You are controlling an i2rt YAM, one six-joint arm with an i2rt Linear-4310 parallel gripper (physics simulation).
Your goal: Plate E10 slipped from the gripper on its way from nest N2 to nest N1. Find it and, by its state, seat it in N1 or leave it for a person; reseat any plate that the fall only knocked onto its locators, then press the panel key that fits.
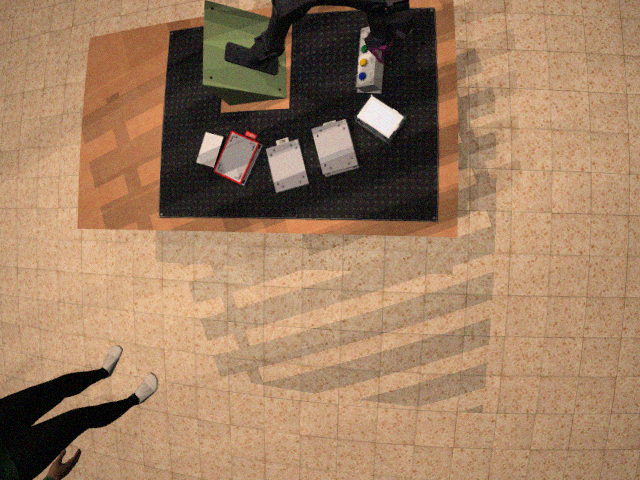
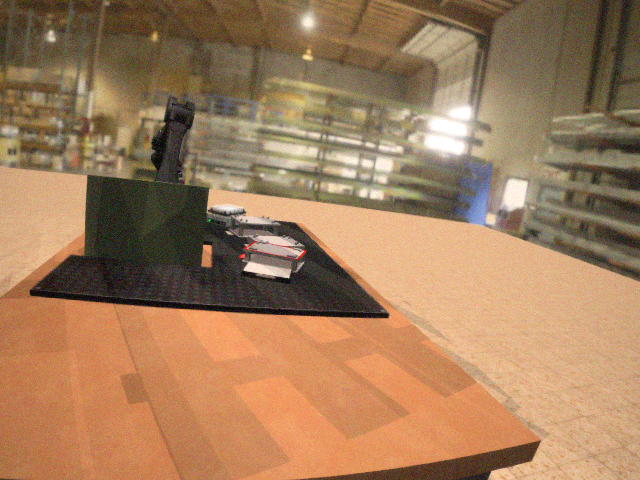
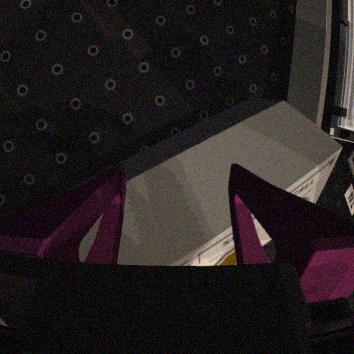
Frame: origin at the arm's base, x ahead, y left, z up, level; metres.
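Seen in the pictures: gripper, between the fingertips: [image 1: 384, 58] [image 3: 176, 175]; arm's base, origin of its link: [image 1: 251, 59] [image 2: 161, 218].
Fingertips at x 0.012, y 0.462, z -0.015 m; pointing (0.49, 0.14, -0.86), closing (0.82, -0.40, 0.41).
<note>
Offsets run from my fingertips to a thing's middle. "spot": to the spot under its first point. Level surfaces: height alone.
My gripper [image 1: 381, 51] [image 3: 176, 175] has magenta fingers standing apart, with nothing between them, over the grey-white key panel {0.012 m back, 0.046 m right, 0.028 m down} [image 1: 376, 78] [image 3: 260, 135]. The panel has a green key {0.039 m back, 0.067 m right, 0.006 m down} [image 1: 364, 48], a yellow key {0.011 m ahead, 0.070 m right, 0.006 m down} [image 1: 363, 62] [image 3: 229, 259] and a blue key {0.061 m ahead, 0.073 m right, 0.006 m down} [image 1: 362, 75]. A white-topped unit {spot: 0.199 m ahead, 0.015 m right, 0.015 m down} [image 1: 379, 116] [image 2: 227, 209] stands beside the panel. Two grey units, one nearer the panel {0.303 m ahead, 0.164 m right, 0.037 m down} [image 1: 334, 147] and one at the middle [image 1: 286, 164], lie in the same row. A red-edged unit {0.332 m ahead, 0.520 m right, 0.047 m down} [image 1: 237, 156] [image 2: 273, 250] is farther left. Plate and nest labels are unreadable; which is E10, N1 or N2 I cannot tell.
A small white sloped piece {0.295 m ahead, 0.639 m right, 0.063 m down} [image 1: 209, 149] [image 2: 267, 268] stands left of the red-edged unit. A tall green block [image 1: 242, 82] [image 2: 147, 222] stands near the arm's base. All are on a black perforated mat {0.070 m down} [image 1: 310, 204] [image 2: 206, 291] on a wooden table {0.083 m down} [image 1: 118, 191] [image 2: 310, 392]. A person's legs [image 1: 77, 423] show away from the table.
</note>
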